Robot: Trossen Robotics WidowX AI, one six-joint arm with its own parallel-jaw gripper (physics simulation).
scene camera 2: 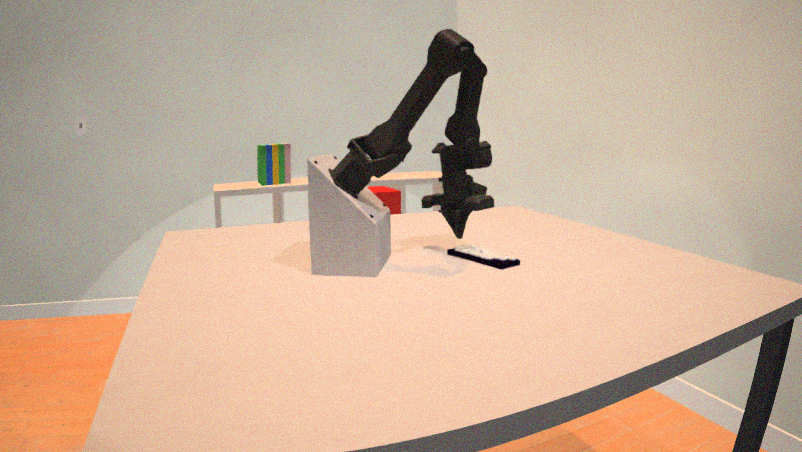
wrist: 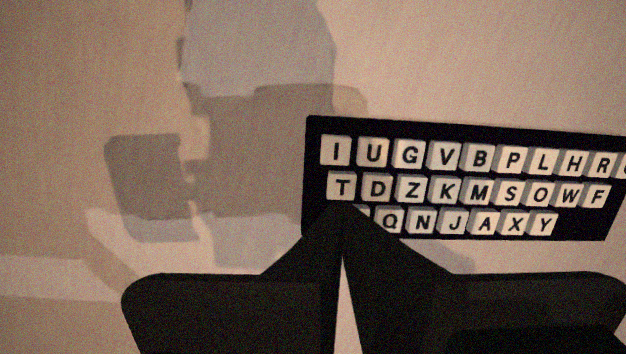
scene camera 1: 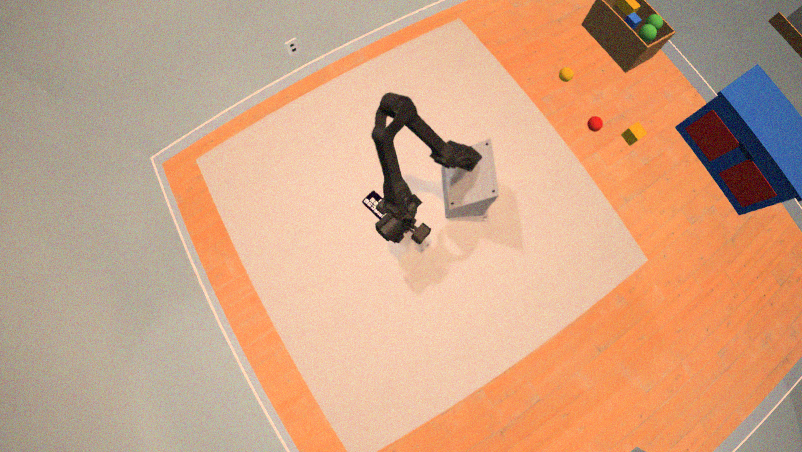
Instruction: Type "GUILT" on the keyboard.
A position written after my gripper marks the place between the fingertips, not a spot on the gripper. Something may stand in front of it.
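Observation:
My own gripper (scene camera 2: 459,238) is there for me to see, and the wrist view shows me the same gripper (wrist: 340,213).

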